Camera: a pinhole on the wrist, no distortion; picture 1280 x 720 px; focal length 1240.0 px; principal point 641.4 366.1 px. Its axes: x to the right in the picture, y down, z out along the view. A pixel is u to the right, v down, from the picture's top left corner.
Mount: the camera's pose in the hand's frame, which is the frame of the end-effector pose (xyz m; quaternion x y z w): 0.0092 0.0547 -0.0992 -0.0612 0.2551 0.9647 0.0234
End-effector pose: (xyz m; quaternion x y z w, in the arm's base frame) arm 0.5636 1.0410 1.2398 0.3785 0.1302 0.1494 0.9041
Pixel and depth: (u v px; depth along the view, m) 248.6 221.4 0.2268
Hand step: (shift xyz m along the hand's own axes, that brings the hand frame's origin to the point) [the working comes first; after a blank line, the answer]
In the camera's frame: -0.0718 -0.0265 0.2268

0.0584 0.1890 0.0928
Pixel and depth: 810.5 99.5 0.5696
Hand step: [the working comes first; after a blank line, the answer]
In the camera's frame: 0.0777 -0.1225 0.5696

-0.1189 0.4442 0.3220
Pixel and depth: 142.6 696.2 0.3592
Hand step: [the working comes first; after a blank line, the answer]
In the camera's frame: -0.1445 0.0956 0.3592

0.1070 0.1474 0.2761
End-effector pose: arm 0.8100 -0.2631 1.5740 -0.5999 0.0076 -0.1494 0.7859
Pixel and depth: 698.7 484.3 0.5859
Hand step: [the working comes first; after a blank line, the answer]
In the camera's frame: 0.0271 0.0558 0.5859

-0.0841 0.2966 0.4299
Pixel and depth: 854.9 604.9 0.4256
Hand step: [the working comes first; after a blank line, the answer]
In the camera's frame: 0.0733 0.0820 0.4256

-0.1149 0.1952 0.2984
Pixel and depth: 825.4 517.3 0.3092
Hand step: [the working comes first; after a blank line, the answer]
In the camera's frame: 0.0459 0.0377 0.3092

-0.0720 0.1757 0.1799
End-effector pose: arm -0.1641 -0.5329 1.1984 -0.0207 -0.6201 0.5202 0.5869
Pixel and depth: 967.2 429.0 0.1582
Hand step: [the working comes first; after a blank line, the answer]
In the camera's frame: 0.0416 0.0080 0.1582

-0.0494 0.1266 0.0357
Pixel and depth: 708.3 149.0 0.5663
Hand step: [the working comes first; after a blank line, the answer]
In the camera's frame: 0.0306 -0.0991 0.5663

-0.0736 0.4216 0.3367
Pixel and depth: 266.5 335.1 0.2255
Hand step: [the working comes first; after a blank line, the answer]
In the camera's frame: -0.0682 -0.0056 0.2255

0.0533 0.1703 0.1014
